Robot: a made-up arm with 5 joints. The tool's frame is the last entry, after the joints.
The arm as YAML. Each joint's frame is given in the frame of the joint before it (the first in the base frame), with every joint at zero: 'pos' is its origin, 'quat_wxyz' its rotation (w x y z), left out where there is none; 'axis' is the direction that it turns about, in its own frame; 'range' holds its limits. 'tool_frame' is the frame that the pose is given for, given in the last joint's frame.
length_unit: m
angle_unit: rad
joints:
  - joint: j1
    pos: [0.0, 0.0, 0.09]
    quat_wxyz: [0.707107, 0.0, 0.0, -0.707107]
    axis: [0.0, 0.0, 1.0]
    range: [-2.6, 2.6]
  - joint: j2
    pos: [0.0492, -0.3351, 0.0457]
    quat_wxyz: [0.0, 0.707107, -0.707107, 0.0]
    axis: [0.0, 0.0, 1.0]
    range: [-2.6, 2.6]
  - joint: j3
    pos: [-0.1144, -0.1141, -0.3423]
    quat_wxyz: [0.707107, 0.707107, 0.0, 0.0]
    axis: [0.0, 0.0, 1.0]
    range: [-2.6, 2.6]
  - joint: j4
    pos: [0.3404, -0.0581, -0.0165]
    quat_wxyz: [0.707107, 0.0, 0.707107, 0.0]
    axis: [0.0, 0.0, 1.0]
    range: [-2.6, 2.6]
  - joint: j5
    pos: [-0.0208, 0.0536, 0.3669]
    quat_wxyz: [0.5, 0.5, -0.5, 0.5]
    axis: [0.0, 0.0, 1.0]
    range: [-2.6, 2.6]
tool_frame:
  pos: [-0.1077, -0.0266, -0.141]
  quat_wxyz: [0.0, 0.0, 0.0, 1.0]
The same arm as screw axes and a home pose.
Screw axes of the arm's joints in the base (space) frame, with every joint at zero. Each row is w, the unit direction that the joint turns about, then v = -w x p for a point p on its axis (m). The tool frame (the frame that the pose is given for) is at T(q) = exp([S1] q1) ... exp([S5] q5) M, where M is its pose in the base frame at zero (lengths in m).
S1 = (0, 0, 1, 0.0000, 0.0000, 0.0000)
S2 = (0, 0, -1, 0.0492, -0.3351, 0.0000)
S3 = (0, -1, 0, 0.4780, 0.0000, 0.2207)
S4 = (-1, 0, 0, 0.0000, -0.5361, -0.1468)
S5 = (0, 0, 1, -0.1676, 0.9280, 0.0000)
M: xyz -0.8203 -0.1410 0.3415 (m) quaternion w x y z 1 0 0 0
Joint limits (deg, base to tool): -148.97..148.97 -148.97..148.97 -148.97..148.97 -148.97..148.97 -148.97..148.97

